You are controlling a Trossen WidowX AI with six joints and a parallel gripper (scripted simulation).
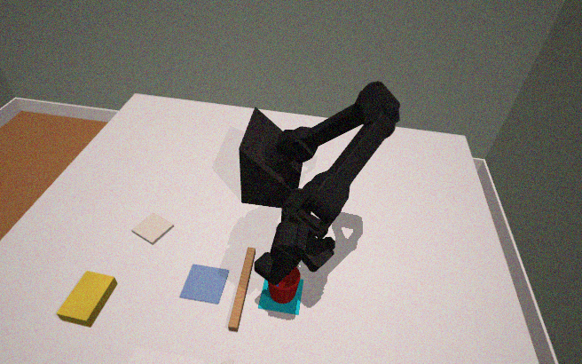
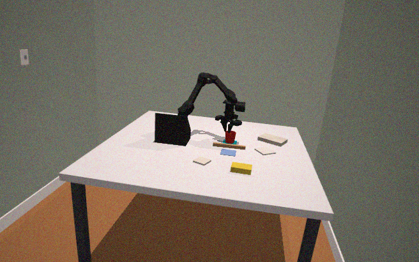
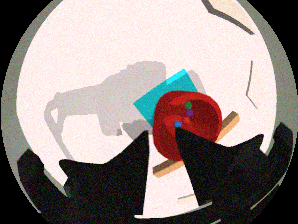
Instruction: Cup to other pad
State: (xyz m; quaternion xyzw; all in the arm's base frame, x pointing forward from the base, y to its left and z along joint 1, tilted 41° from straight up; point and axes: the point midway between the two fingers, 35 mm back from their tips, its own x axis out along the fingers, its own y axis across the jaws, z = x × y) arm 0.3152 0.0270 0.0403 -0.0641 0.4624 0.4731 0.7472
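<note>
Right now the red cup is 2 cm ahead of my gripper tip, 2 cm to the right of it and 3 cm below it. Round my gripper tip: wooden bar (1 cm ahead, 11 cm to the right, 6 cm below); then cyan pad (2 cm ahead, 2 cm to the right, 7 cm below); then blue marble (1 cm ahead, 3 cm to the right, 5 cm below).
</note>
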